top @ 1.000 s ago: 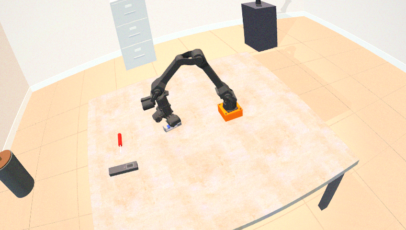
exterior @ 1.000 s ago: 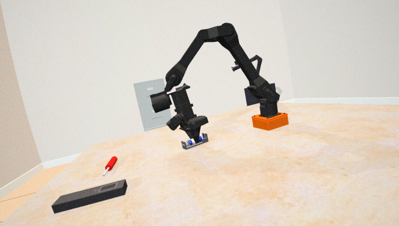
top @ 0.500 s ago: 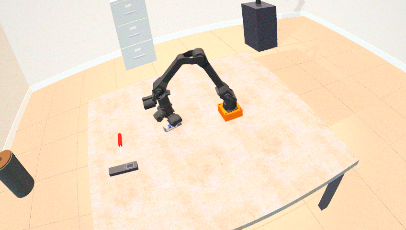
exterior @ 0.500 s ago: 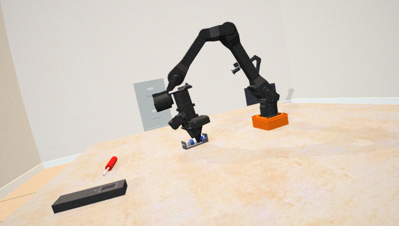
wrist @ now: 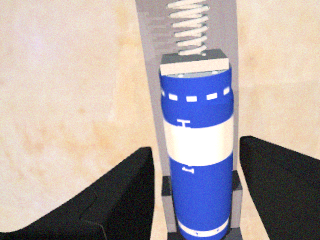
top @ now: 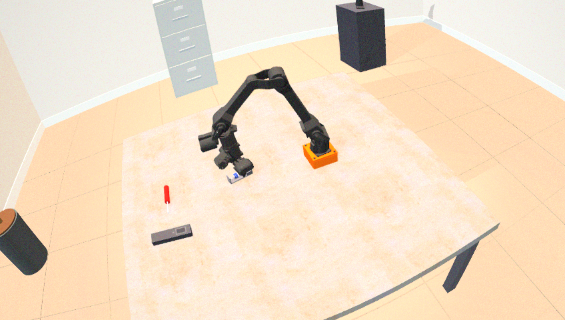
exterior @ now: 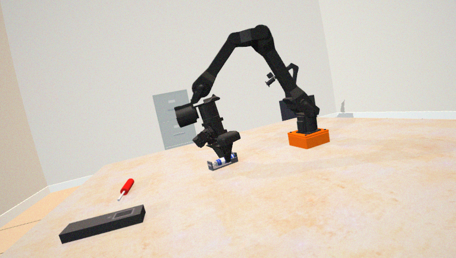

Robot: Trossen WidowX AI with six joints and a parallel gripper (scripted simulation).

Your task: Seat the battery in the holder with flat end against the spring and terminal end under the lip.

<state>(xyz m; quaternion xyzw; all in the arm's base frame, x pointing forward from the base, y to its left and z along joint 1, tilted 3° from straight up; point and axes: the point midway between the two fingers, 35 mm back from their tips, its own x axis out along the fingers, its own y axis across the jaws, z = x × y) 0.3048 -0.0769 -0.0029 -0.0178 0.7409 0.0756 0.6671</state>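
Now: gripper tip 1 cm below the white battery. Round my gripper tip: dark remote control: 35 cm ahead, 17 cm to the left, 1 cm above; red-handled screwdriver: 32 cm ahead, 1 cm to the right.
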